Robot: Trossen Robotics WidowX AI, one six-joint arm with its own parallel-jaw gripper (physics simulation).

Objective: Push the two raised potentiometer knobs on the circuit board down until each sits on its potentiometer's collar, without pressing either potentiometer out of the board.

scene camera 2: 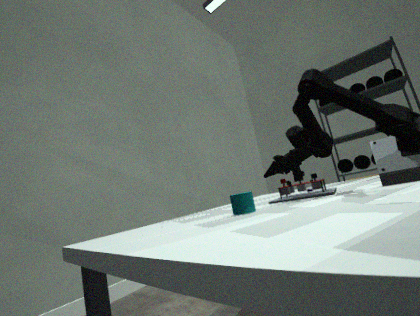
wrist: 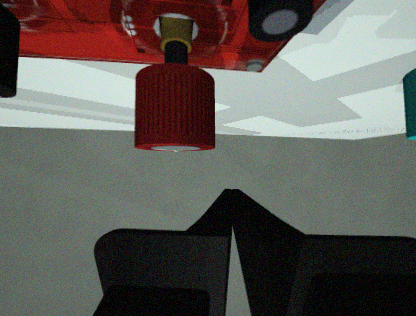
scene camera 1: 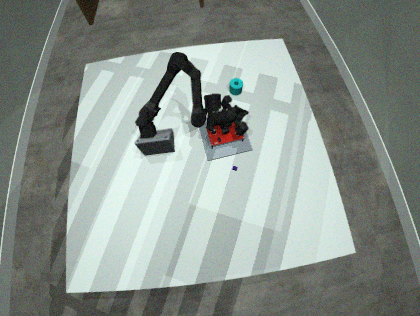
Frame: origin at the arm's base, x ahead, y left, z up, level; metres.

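Where they show: gripper, between the fingertips: (scene camera 2: 264, 176) (wrist: 231, 196) (scene camera 1: 248, 112); arm's base, origin of its link: (scene camera 2: 413, 146) (scene camera 1: 148, 135).
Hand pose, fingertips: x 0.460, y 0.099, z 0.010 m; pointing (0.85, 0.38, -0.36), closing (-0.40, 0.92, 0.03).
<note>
Things, the pixels of their top centre, and the offset from my fingertips. Level surfaces: height alone.
- red circuit board, height of its surface: dz -0.054 m
- ribbed red knob, centre of its top: (wrist: 176, 147) (scene camera 2: 282, 179) dx -0.053, dy -0.044, dz -0.022 m
- brass collar, centre of its top: (wrist: 176, 47) dx -0.053, dy -0.044, dz -0.049 m
- dark knob, centre of its top: (scene camera 2: 313, 173) dx -0.163, dy -0.075, dz -0.026 m
- teal cylinder, centre of its top: (scene camera 2: 240, 193) (scene camera 1: 236, 83) dx -0.034, dy +0.209, dz -0.043 m
- small purple cube, centre of its top: (scene camera 1: 235, 167) dx -0.070, dy -0.238, dz -0.088 m
The red circuit board (scene camera 1: 227, 137) (wrist: 75, 45) stands on a grey plate (scene camera 1: 230, 153) (scene camera 2: 327, 192). A ribbed red knob (scene camera 2: 283, 181) (wrist: 175, 107) stands raised on its potentiometer; black shaft shows between the knob and the brass collar (wrist: 176, 32). A dark knob (scene camera 2: 314, 176) stands up at the board's other end in scene camera 2; its gap to a collar is too small to tell. My gripper (scene camera 1: 247, 112) (scene camera 2: 266, 176) (wrist: 231, 196) is shut and empty. In the wrist view its tips are apart from the red knob. The arm hides part of the board in scene camera 1.
A teal cylinder (scene camera 1: 236, 86) (scene camera 2: 243, 203) (wrist: 411, 105) stands on the table beside the board. Black cylindrical parts (wrist: 279, 17) (wrist: 7, 57) stand on the board near the red knob. A small purple cube (scene camera 1: 235, 168) lies near the plate. A shelf rack (scene camera 2: 357, 60) stands behind the arm.
</note>
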